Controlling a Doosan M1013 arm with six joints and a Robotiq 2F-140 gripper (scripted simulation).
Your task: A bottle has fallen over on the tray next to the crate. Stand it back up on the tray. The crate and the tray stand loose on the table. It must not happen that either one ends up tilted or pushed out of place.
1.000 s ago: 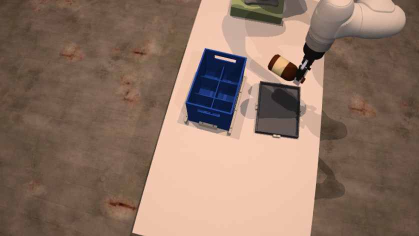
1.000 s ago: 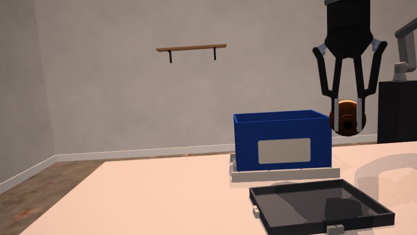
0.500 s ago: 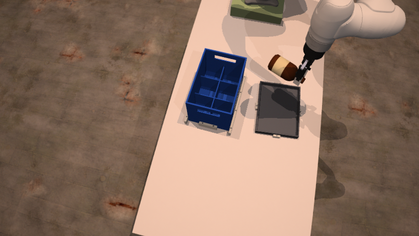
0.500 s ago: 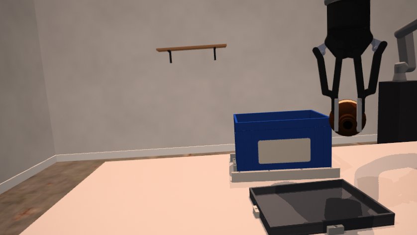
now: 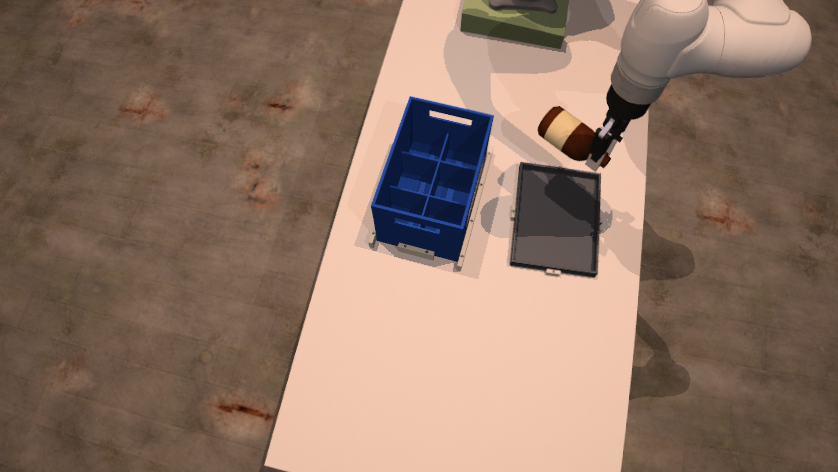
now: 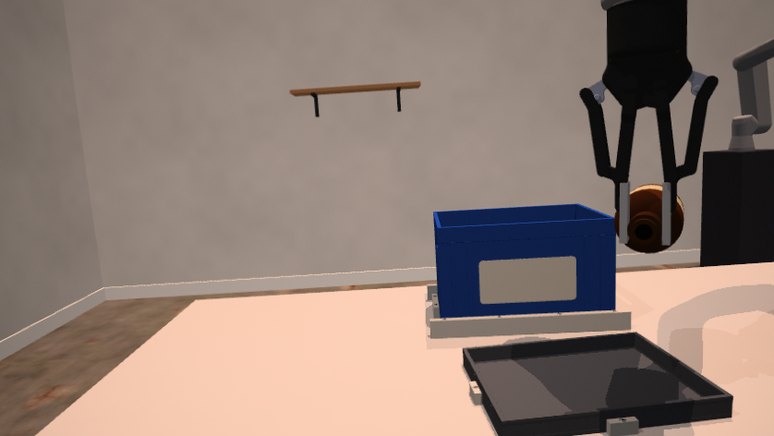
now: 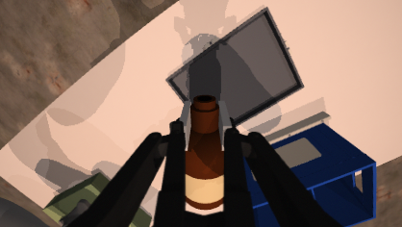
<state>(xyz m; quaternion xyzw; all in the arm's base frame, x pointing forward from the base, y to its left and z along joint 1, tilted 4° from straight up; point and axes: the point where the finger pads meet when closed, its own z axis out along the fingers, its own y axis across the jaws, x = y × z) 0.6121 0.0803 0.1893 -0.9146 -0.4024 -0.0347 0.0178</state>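
Now: the brown bottle 4 cm to the right of my hand, 4 cm behind it and 2 cm below it. Round my hand: blue crate 33 cm to the right, 14 cm below, 1 cm behind; then dark grey tray 21 cm below, 5 cm to the right, 5 cm ahead.
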